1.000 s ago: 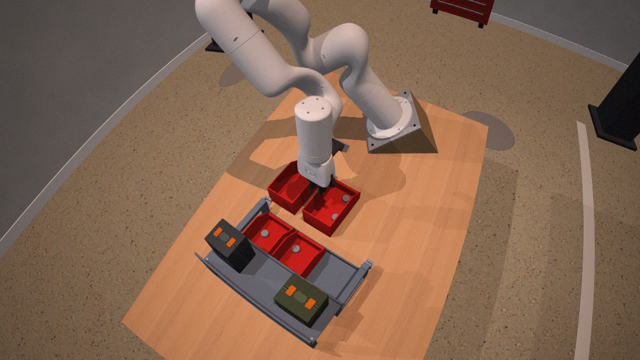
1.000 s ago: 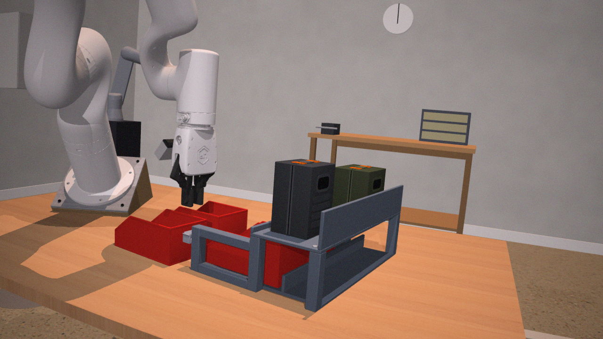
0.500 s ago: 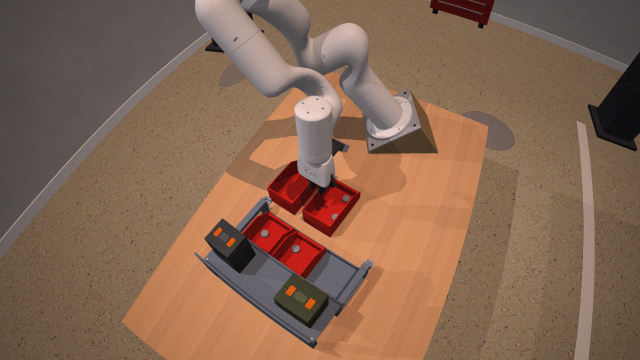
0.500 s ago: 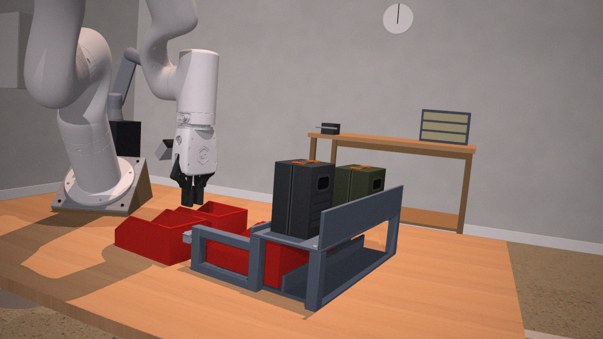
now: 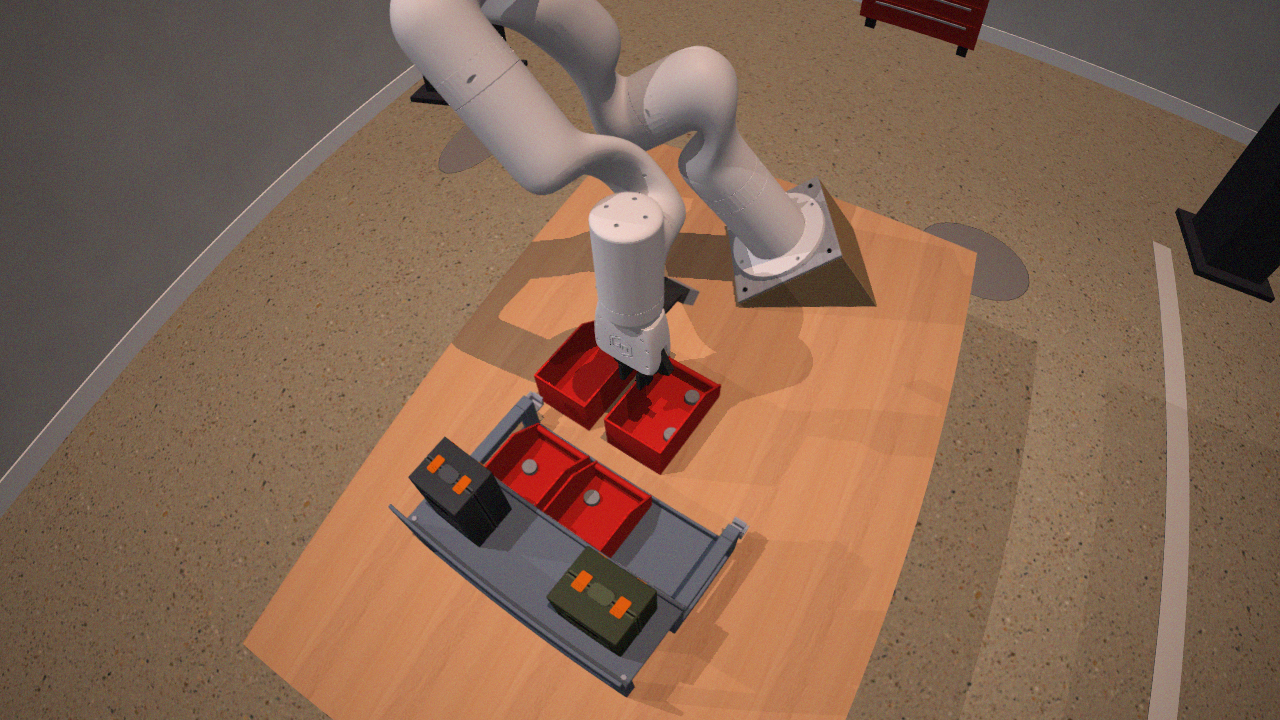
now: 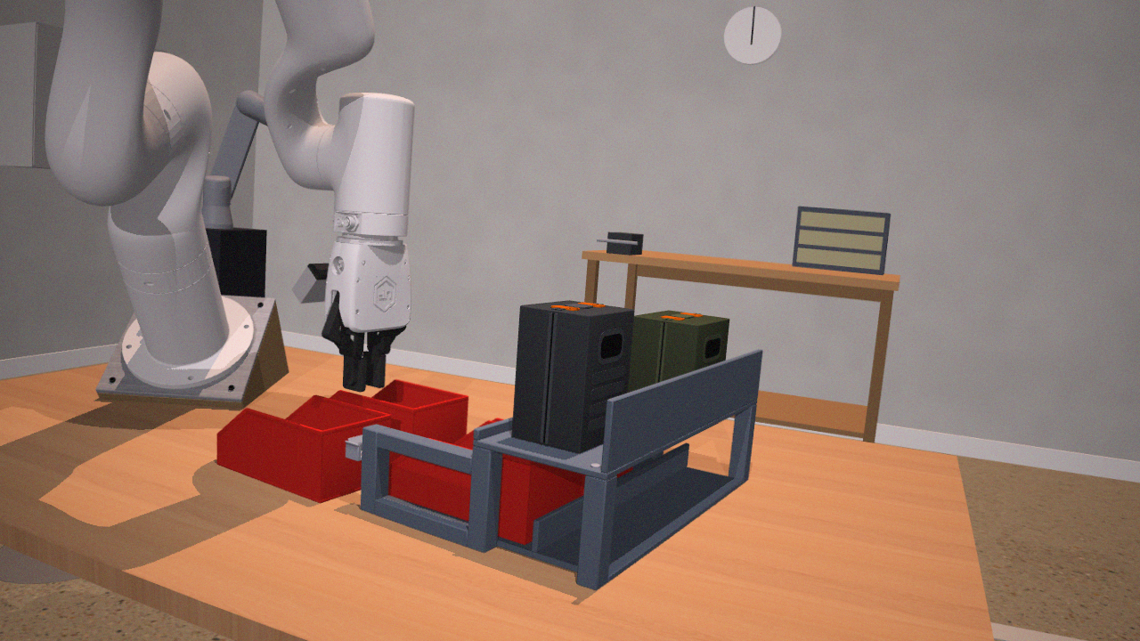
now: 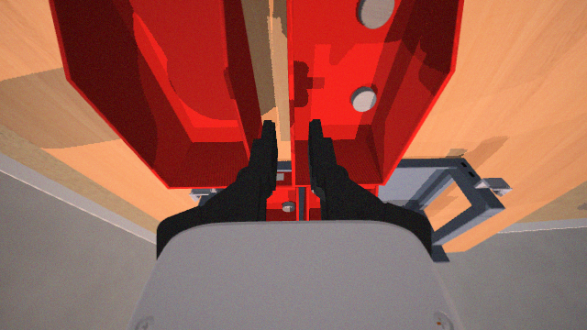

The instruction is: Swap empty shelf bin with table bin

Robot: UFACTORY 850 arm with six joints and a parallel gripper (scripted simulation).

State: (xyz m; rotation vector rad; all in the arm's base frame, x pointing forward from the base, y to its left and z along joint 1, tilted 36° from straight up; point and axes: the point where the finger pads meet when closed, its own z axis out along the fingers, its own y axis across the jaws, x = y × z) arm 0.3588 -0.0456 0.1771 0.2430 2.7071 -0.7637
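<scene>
Right now my hand is 140 mm short of the shelf front lip, 30 mm to the right of it and 100 mm above it. Round my hand: grey back panel (390 mm ahead, 30 mm to the right, 30 mm above); then black case (290 mm ahead, 130 mm to the right, 60 mm above); then green case (350 mm ahead, 100 mm to the left, 40 mm above).
</scene>
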